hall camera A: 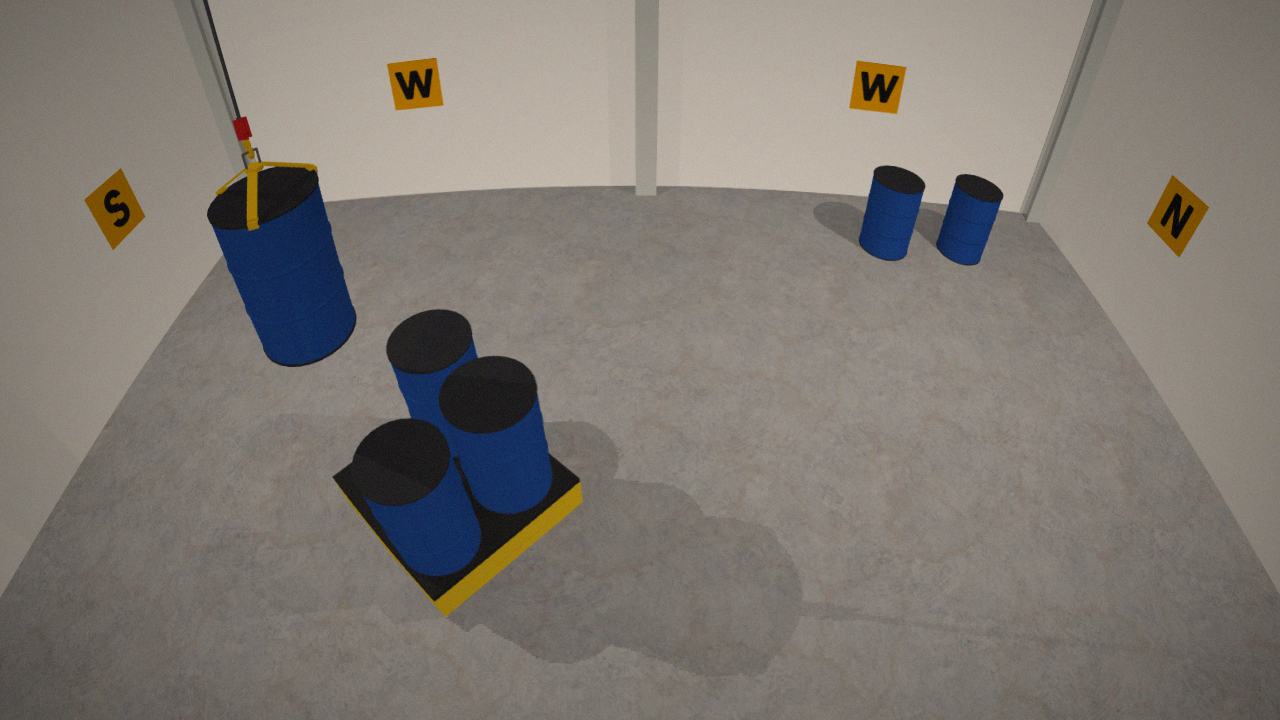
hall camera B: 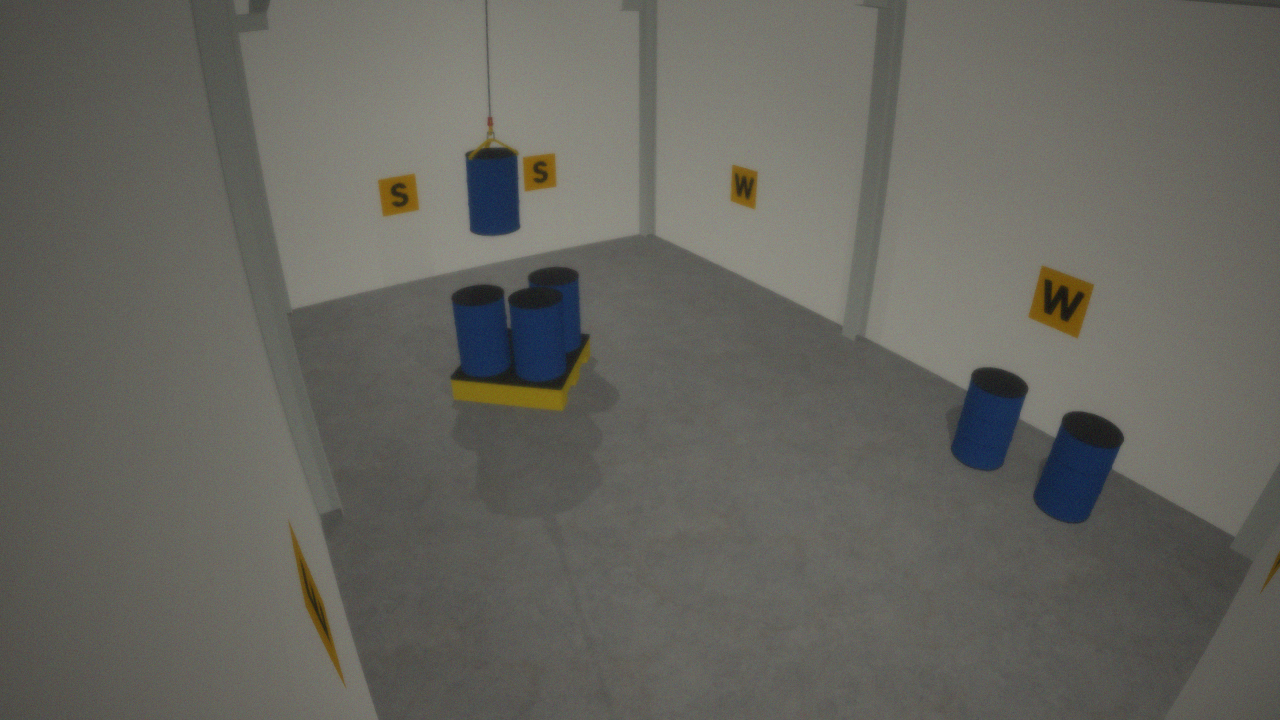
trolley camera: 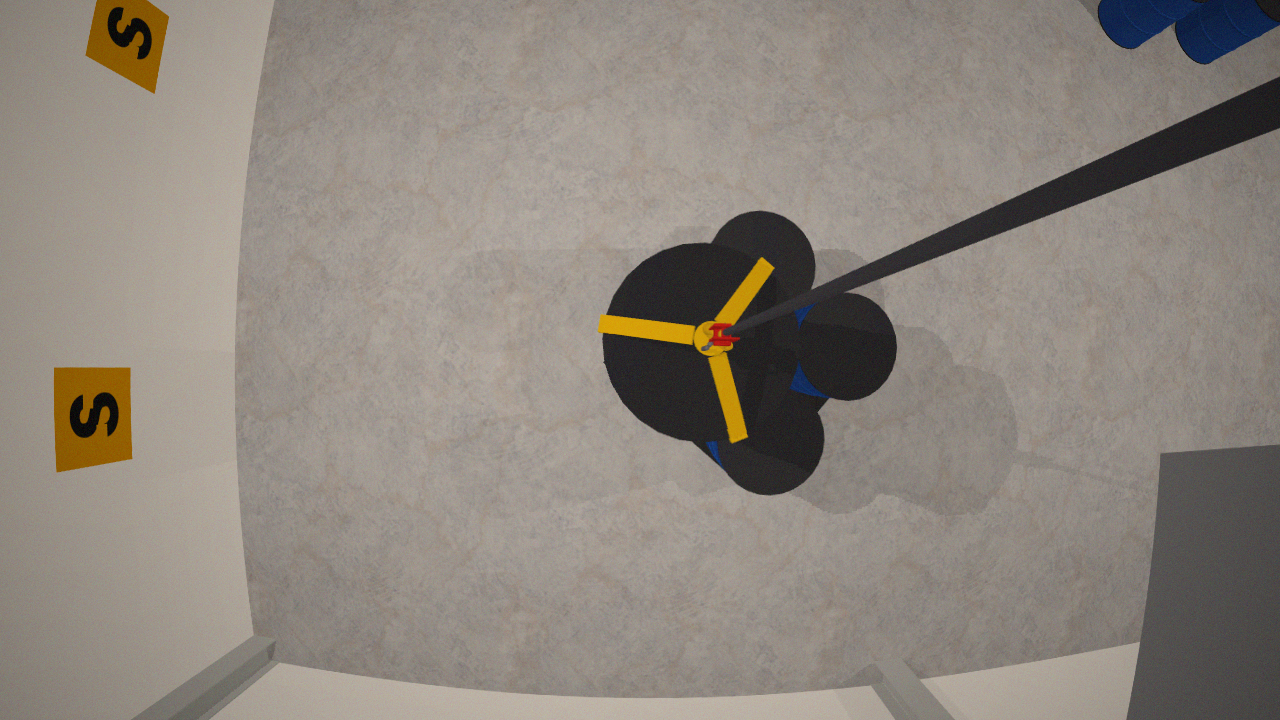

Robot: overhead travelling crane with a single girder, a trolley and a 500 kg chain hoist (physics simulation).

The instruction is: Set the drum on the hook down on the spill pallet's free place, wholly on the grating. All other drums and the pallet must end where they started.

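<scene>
My gripper, a yellow three-armed drum lifter (hall camera A: 253, 192) (hall camera B: 491, 143) (trolley camera: 713, 338) under the red hook block, is shut on a blue drum with a black lid (hall camera A: 290, 286) (hall camera B: 493, 192) (trolley camera: 653, 385). The drum hangs upright, high over the pallet area. The yellow spill pallet (hall camera A: 514, 550) (hall camera B: 508, 394) with dark grating carries three blue drums: one (hall camera A: 431, 340) (hall camera B: 569, 313) (trolley camera: 787, 241), another (hall camera A: 496, 447) (hall camera B: 537, 335) (trolley camera: 848, 347) and a third (hall camera A: 420, 519) (hall camera B: 480, 331) (trolley camera: 778, 456). In the trolley view the hung drum hides the free place; in hall camera A a bare grating corner shows at the left.
Two more blue drums, one (hall camera A: 890, 214) (hall camera B: 989, 418) and the other (hall camera A: 969, 219) (hall camera B: 1078, 465), stand on the floor near the W wall. The S wall (hall camera A: 53, 295) (hall camera B: 340, 107) (trolley camera: 161, 268) is beyond the pallet in hall camera B and left in the trolley view.
</scene>
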